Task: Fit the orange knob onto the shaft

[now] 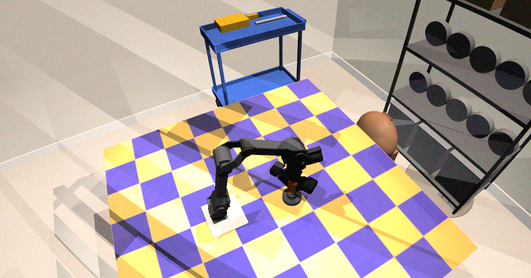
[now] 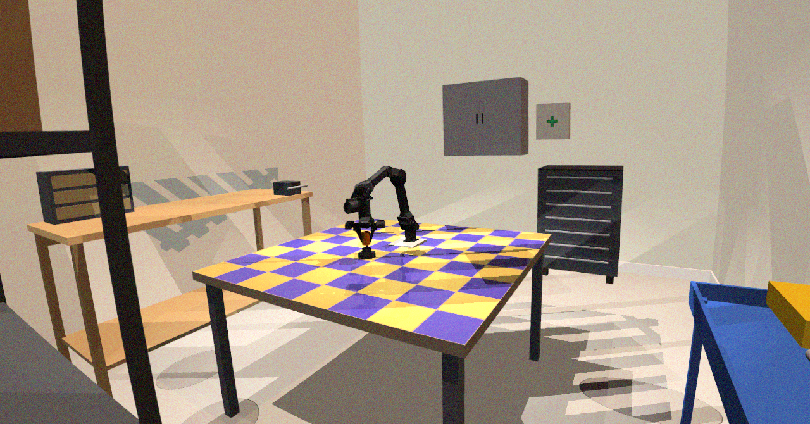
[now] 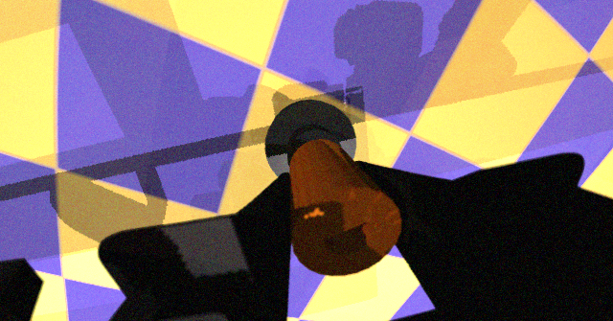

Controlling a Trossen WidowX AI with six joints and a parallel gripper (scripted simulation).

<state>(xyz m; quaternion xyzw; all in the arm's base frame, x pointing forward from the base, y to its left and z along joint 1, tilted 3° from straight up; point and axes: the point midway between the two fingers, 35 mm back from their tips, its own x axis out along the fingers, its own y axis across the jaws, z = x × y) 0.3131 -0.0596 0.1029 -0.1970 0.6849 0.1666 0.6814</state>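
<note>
Right now my gripper tip is 20 mm below the orange knob. Round my gripper tip: round pedestal (40 mm below).
</note>
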